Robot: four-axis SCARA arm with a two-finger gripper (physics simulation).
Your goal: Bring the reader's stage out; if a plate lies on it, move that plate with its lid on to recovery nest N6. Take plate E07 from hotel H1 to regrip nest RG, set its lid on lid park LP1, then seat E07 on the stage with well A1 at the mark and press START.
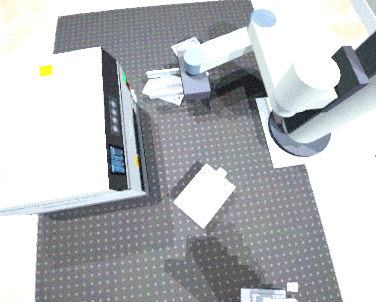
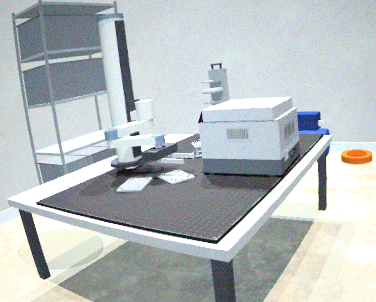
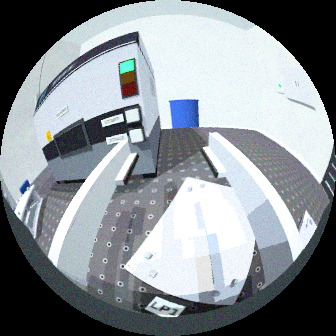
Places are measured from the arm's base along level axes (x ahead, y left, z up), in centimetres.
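Pixels of known places: gripper, fingertip midpoint: (image 1: 148, 85) (image 2: 188, 158) (image 3: 168, 143); arm's base, origin of the base link: (image 1: 298, 127) (image 2: 130, 162).
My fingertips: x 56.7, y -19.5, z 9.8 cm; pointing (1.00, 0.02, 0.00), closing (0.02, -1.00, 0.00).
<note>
Ahead of a thing's pixels: the offset from my fingertips to its top centre. "*": to the spot under its first point.
The reader {dz +21.9, dx +23.2, dy +21.6 cm} (image 1: 50, 135) (image 2: 240, 140) (image 3: 95, 90) has its green lamp {dz +12.4, dx +5.4, dy +4.9 cm} (image 3: 127, 66) lit. Its front opening {* dz +2.4, dx +4.8, dy +18.7 cm} (image 3: 73, 138) looks dark, and no stage shows outside it. The START button {dz +4.1, dx +5.3, dy +4.9 cm} (image 3: 133, 114) is above the STAGE button {dz +0.9, dx +5.3, dy +4.9 cm} (image 3: 136, 135). My gripper (image 1: 148, 85) (image 2: 189, 158) (image 3: 168, 143) is shut to its narrow setting and holds nothing; a gap remains between its parallel fingers. It hangs above the flat white lid park LP1 {dz -6.5, dx -6.1, dy -4.0 cm} (image 2: 175, 176) (image 3: 200, 250), pointing toward the reader's button end. Hotel H1 seems to be the tower (image 2: 218, 85); plate E07 cannot be told.
A white nest {dz -1.5, dx -14.3, dy +40.5 cm} (image 1: 205, 195) with a small tab lies before the reader; its label is unreadable. Another white nest {dz -6.7, dx -18.8, dy -18.8 cm} (image 1: 186, 45) (image 2: 134, 184) lies beside LP1. The arm's round base (image 1: 300, 146) stands at the mat's edge. A blue bin (image 3: 184, 114) stands beyond the table.
</note>
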